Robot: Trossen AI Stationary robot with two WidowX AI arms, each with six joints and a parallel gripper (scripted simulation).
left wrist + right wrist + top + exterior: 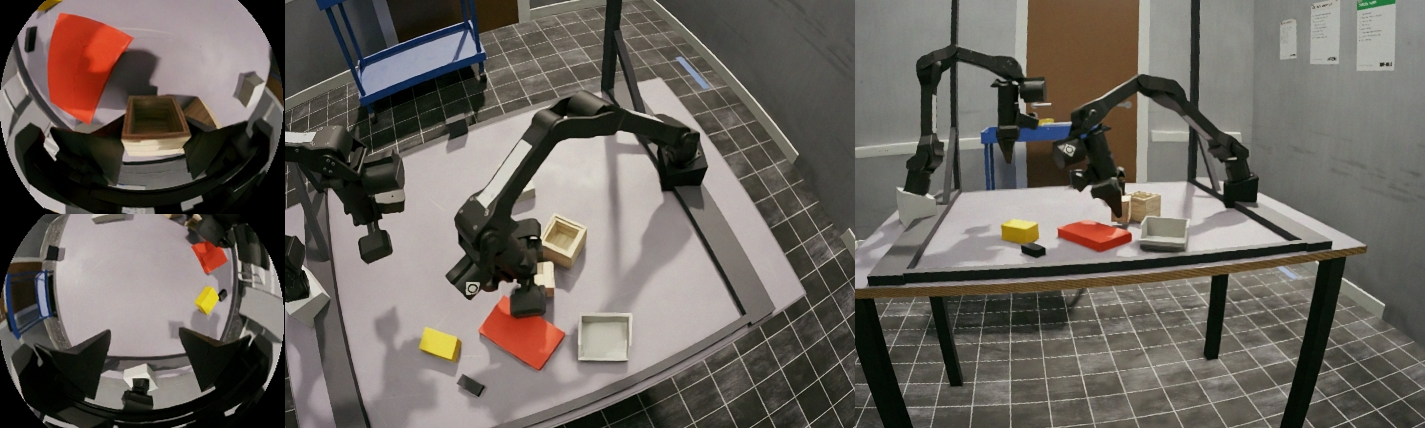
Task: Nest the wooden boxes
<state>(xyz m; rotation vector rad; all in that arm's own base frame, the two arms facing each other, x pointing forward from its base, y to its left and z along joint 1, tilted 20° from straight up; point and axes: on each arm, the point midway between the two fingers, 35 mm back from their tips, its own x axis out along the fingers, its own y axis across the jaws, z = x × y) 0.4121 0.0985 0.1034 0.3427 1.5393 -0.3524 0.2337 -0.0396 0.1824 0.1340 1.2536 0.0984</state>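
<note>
My left gripper is now 8 cm short of the flat red block, 7 cm to the left of it and 5 cm above it. The rest, counted from my left hand: pale grey tray (16 cm ahead, 8 cm to the left, 4 cm below); small black block (21 cm to the right, 16 cm ahead, 5 cm below); small wooden box (2 cm to the left, 2 cm below, 1 cm ahead).
</note>
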